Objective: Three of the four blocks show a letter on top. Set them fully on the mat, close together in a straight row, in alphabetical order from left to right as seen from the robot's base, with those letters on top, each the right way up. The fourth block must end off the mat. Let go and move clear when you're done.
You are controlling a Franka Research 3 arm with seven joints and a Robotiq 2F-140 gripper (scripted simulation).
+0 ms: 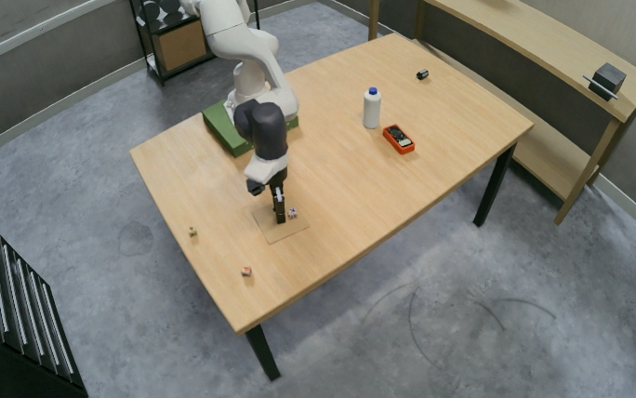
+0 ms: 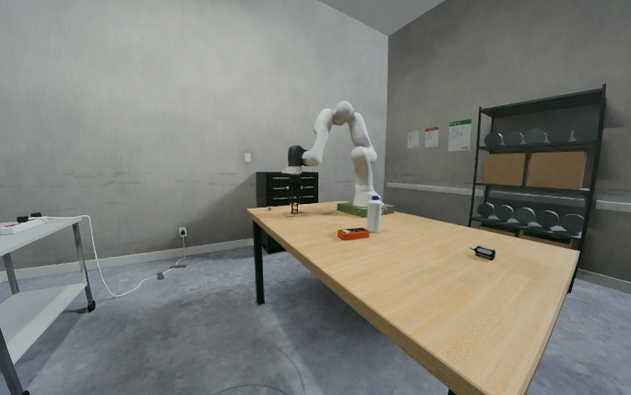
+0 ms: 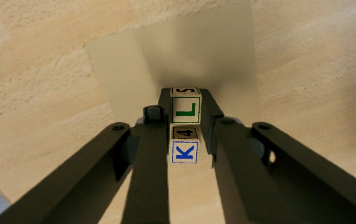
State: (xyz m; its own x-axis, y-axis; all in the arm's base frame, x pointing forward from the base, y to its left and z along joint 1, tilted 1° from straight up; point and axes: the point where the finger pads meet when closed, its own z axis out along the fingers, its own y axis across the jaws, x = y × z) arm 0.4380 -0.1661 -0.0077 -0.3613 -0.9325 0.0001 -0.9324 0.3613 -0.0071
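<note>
Now: hand 20 mm above the block. From my hand the other things lie so: white bottle: 520 mm to the left, 170 mm behind, 40 mm above; then tan mat: 40 mm below; then orange meter: 540 mm to the left, 40 mm behind, 20 mm below.
</note>
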